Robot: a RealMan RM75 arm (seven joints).
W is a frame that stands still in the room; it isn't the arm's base.
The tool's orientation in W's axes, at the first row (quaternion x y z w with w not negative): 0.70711, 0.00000, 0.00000, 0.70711
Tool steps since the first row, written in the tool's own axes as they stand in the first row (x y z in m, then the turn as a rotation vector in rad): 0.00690, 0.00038, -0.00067, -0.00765, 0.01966, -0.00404; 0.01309, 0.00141, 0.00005, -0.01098, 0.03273, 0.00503; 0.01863, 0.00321, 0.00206, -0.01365, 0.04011, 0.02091; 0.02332, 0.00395, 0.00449, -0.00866, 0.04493, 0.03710; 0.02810, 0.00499, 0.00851, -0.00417, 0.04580, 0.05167
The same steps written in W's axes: 0.00690, 0.00067, 0.00038, -0.00765, 0.00404, 0.01966; 0.01309, -0.00005, 0.00141, -0.01098, -0.00503, 0.03273; 0.01863, -0.00206, 0.00321, -0.01365, -0.02091, 0.04011; 0.02332, -0.00449, 0.00395, -0.00866, -0.03710, 0.04493; 0.02810, -0.00851, 0.00499, -0.00417, -0.05167, 0.04580
